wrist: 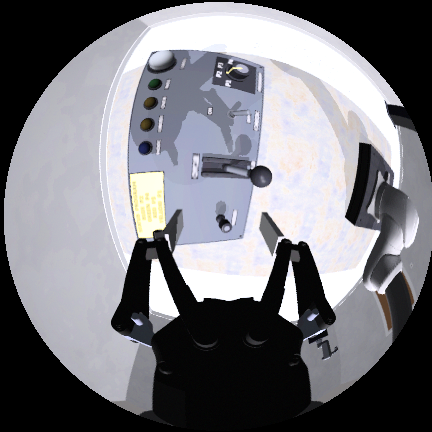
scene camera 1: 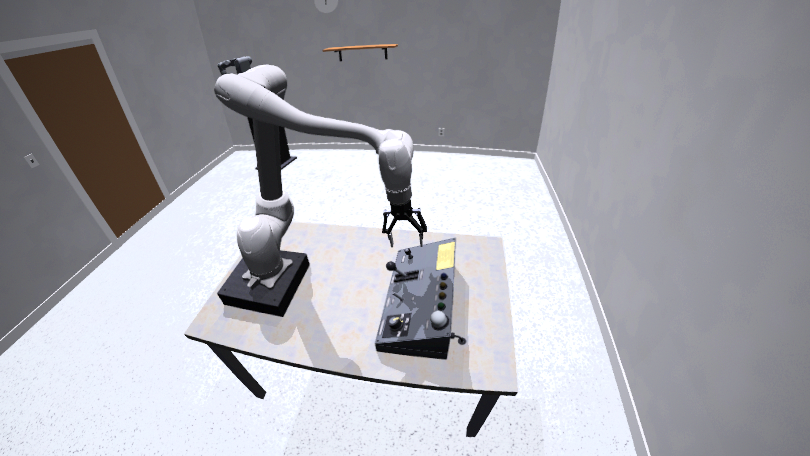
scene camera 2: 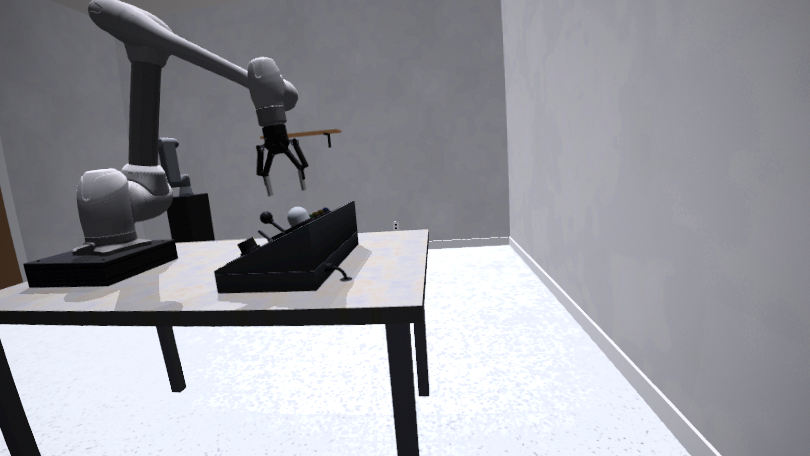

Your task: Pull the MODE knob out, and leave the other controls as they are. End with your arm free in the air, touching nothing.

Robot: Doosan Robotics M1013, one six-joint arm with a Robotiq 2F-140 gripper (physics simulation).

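Frame: origin at the arm's base, x back, y right, z up, level; centimetres.
Where they show: gripper, fingertip midpoint: (wrist: 221, 218) (scene camera 1: 406, 244) (scene camera 2: 287, 192); arm's base, origin of the base link: (wrist: 378, 197) (scene camera 1: 268, 270) (scene camera 2: 113, 249).
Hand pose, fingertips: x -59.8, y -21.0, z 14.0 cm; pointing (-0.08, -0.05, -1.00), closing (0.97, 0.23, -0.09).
Each offset is from my fingertips to the top centre of the thing. "spot": to the spot under its first point.
A small black knob {dz -8.2, dx +1.9, dy -6.2 cm} (scene camera 1: 407, 252) (wrist: 224, 224) on a short stem stands out from the sloped grey control panel {spot: dz -10.9, dx -4.7, dy -3.3 cm} (scene camera 1: 420, 261) (wrist: 190, 200), at its end near the yellow note. The small label beside it is too blurred to read, so I cannot confirm MODE from it. The knob does not show in scene camera 2. My gripper (scene camera 1: 406, 244) (scene camera 2: 286, 191) (wrist: 221, 218) is open and empty, pointing down above that end of the panel. In the wrist view the knob appears between the spread fingertips, with visible space on both sides. The fingers are apart from the panel in scene camera 2.
A ball-topped lever {dz -5.1, dx +4.8, dy +6.5 cm} (scene camera 1: 391, 265) (scene camera 2: 266, 216) (wrist: 261, 176) rises beside the knob. A toggle {spot: dz -10.1, dx -1.7, dy +17.1 cm} (wrist: 240, 113), a rotary selector {dz -8.9, dx -4.9, dy +29.1 cm} (scene camera 1: 395, 322) (wrist: 237, 70), a white dome (scene camera 1: 438, 318) (scene camera 2: 297, 215) (wrist: 161, 60) and several coloured lamps share the panel. A yellow note {spot: dz -6.6, dx -15.4, dy -4.9 cm} (scene camera 1: 446, 256) (wrist: 148, 202) lies near the knob.
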